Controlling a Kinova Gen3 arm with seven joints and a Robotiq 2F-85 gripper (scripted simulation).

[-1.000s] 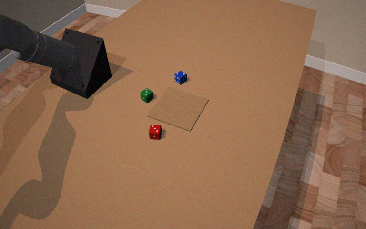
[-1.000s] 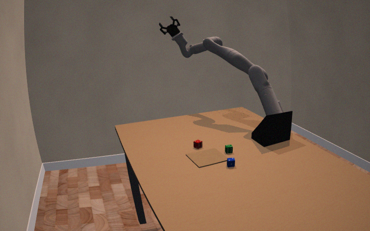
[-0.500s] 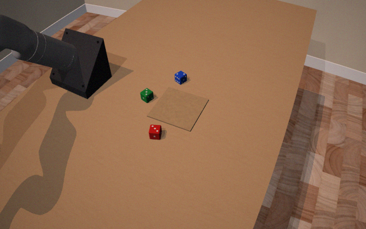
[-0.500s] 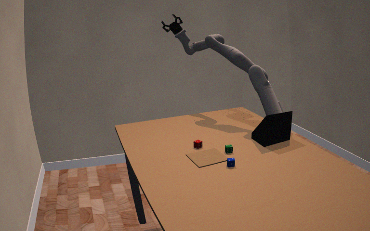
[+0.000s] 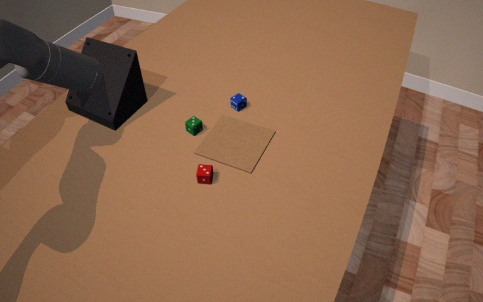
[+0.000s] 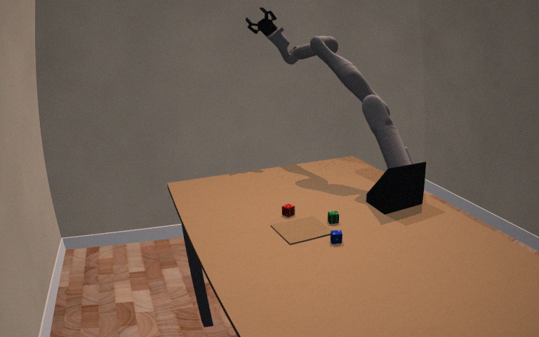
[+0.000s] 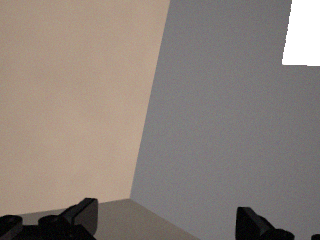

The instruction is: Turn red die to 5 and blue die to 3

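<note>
The red die lies 50 mm ahead of my hand, 790 mm to the left of it and 700 mm below it. Round my hand: thin tan mat 40 mm ahead, 910 mm to the left, 720 mm below; blue die 30 mm behind, 1020 mm to the left, 700 mm below; green die 60 mm behind, 890 mm to the left, 700 mm below.
</note>
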